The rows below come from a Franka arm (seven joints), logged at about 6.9 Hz.
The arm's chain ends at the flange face. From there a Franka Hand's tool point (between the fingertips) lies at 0.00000 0.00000 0.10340 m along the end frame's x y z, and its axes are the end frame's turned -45 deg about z.
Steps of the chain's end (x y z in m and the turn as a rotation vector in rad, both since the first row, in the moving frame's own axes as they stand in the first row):
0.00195, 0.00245, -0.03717, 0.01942, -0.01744, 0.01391
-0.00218, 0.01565, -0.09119, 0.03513, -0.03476, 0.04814
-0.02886, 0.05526, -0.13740, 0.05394, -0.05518, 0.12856
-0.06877, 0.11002, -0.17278, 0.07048, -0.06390, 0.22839
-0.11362, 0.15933, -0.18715, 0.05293, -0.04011, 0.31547
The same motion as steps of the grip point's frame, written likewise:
-0.00019, 0.00042, -0.03721, 0.02606, 0.00140, 0.01391
-0.01246, 0.00442, -0.09132, 0.04942, 0.00026, 0.04814
-0.05906, 0.01071, -0.13771, 0.07716, -0.00088, 0.12856
-0.12483, 0.01950, -0.17325, 0.09502, 0.00465, 0.22839
-0.19102, 0.02578, -0.18738, 0.06579, 0.00907, 0.31547

